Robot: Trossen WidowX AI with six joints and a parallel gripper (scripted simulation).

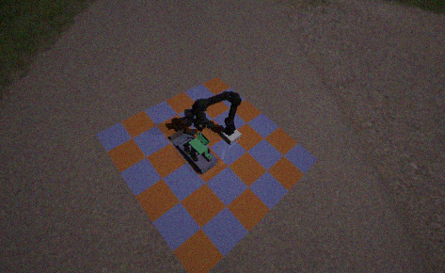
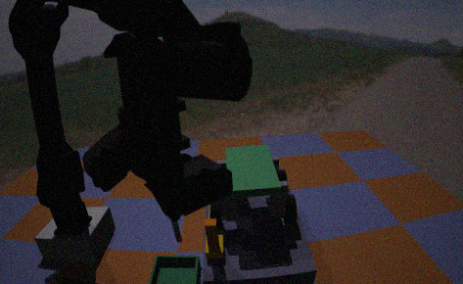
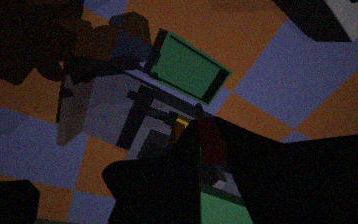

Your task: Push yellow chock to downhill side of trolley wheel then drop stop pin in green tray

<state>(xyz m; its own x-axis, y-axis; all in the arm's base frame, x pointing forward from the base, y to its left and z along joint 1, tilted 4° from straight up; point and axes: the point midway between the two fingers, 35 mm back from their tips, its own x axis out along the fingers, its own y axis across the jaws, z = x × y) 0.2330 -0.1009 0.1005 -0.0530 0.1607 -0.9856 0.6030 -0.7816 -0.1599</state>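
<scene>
Now: the red-headed stop pin right at my gripper tip. Also, from my gripper tip: trolley (11 cm to the left, 11 cm ahead, 2 cm below); green tray (14 cm below, 2 cm behind); yellow chock (5 cm below, 5 cm ahead, 3 cm to the left).
</scene>
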